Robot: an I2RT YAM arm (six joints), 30 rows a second.
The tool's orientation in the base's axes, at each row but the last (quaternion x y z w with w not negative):
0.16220, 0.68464, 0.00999, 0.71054
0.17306, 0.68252, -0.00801, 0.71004
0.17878, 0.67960, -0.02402, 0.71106
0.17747, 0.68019, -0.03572, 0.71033
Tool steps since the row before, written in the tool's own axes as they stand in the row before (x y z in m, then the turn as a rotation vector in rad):
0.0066, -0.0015, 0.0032, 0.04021, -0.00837, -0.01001
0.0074, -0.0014, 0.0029, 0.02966, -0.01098, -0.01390
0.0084, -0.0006, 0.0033, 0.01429, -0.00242, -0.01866
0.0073, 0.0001, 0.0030, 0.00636, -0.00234, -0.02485
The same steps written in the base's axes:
0.0032, -0.0006, -0.0067, -0.00900, 0.00374, -0.04113
0.0030, -0.0004, -0.0075, -0.01413, -0.00008, -0.03153
0.0036, 0.0002, -0.0083, -0.01747, 0.00608, -0.01470
0.0034, 0.0006, -0.0071, -0.02392, 0.00650, -0.00699

